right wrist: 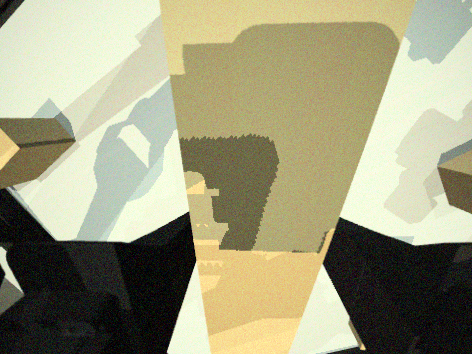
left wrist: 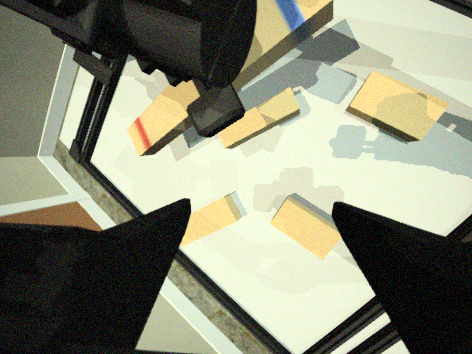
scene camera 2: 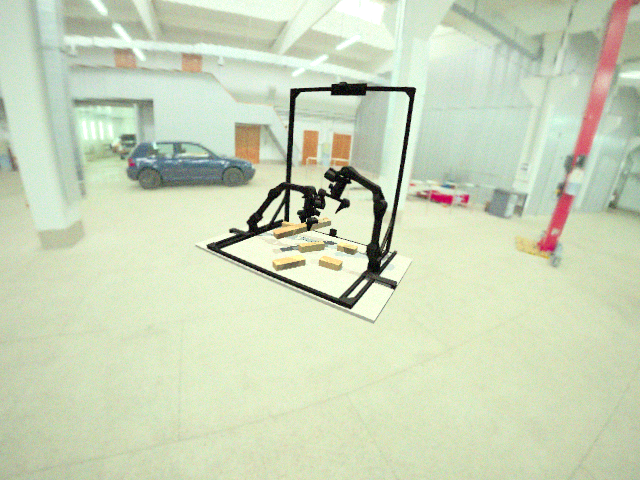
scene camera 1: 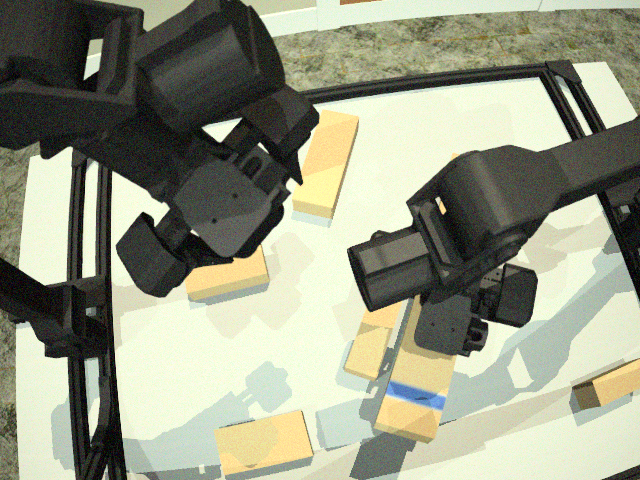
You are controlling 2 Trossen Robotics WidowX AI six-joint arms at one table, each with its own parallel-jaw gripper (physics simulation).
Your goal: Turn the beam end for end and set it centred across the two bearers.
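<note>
The wooden beam hangs above the table, slanting across it. Its blue band shows near its lower end in scene camera 1; its red-banded end shows in the left wrist view. My right gripper is shut on the beam, which passes between its fingers. My left gripper is open and empty, high above the table and left of the beam in scene camera 1. Which of the wooden blocks are the two bearers, I cannot tell; the right arm hides the beam's far part.
Several plain blocks lie on the table: one at the back, one below the left gripper, one beside the beam, one at the front, one at the right. A black frame borders the table.
</note>
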